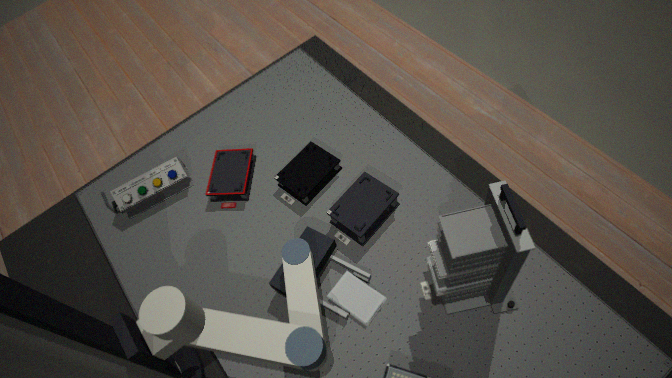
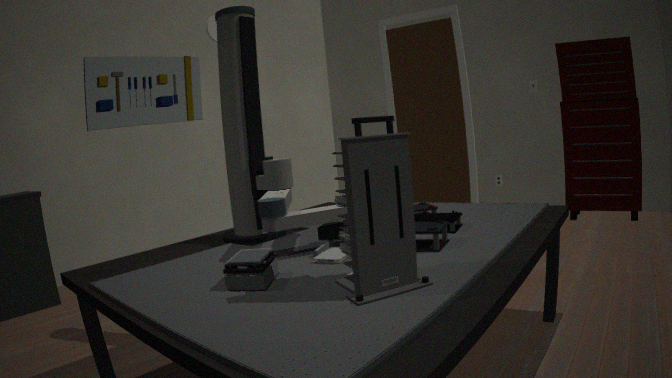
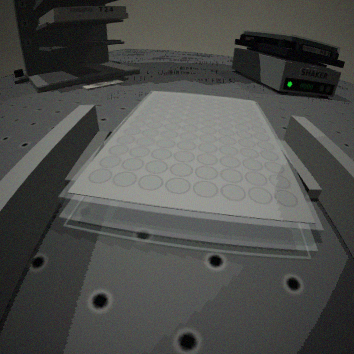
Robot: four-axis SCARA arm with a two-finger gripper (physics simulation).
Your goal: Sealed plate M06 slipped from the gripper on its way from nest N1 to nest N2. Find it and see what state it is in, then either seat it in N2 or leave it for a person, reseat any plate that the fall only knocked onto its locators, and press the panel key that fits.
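Seen in the pictures: gripper, between the fingertips: (image 1: pixel 358 296) (image 2: pixel 335 254) (image 3: pixel 193 123); arm's base, origin of its link: (image 2: pixel 254 236).
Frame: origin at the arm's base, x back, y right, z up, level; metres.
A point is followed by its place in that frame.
A pale sealed plate (image 1: pixel 356 298) {x -0.522, y 0.154, z 0.027 m} (image 2: pixel 330 256) {x -0.536, y 0.184, z 0.027 m} (image 3: pixel 195 155) {x -0.518, y 0.120, z 0.027 m} lies flat and seal side up on the table. Faint well circles show through its seal, and I see no tear in it; its code does not show. My gripper (image 1: pixel 357 296) {x -0.529, y 0.155, z 0.025 m} (image 3: pixel 193 123) {x -0.529, y 0.155, z 0.025 m} is low over the table with one finger along each long side, the pads against the plate's sides: it is shut on the plate. Nest N2 (image 1: pixel 364 206) {x -0.691, y -0.012, z 0.073 m} and the blacker nest N1 (image 1: pixel 308 172) {x -0.648, y -0.219, z 0.056 m} bear no visible plate. The key panel (image 1: pixel 150 184) {x -0.261, y -0.507, z 0.077 m} has white, green, yellow and blue keys.
A red-rimmed nest (image 1: pixel 230 172) {x -0.473, y -0.388, z 0.053 m} stands between the panel and N1. A tall plate rack (image 1: pixel 511 260) {x -0.761, y 0.375, z 0.292 m} (image 2: pixel 381 210) {x -0.814, y 0.336, z 0.192 m} (image 3: pixel 37 42) {x -0.813, y 0.274, z 0.067 m} with stacked shelves stands beyond the gripper; one plate in it reads T24. A shaker (image 2: pixel 249 280) {x -0.523, y 0.466, z 0.041 m} (image 3: pixel 265 70) {x -0.495, y 0.358, z 0.034 m} with a green light stands to its side.
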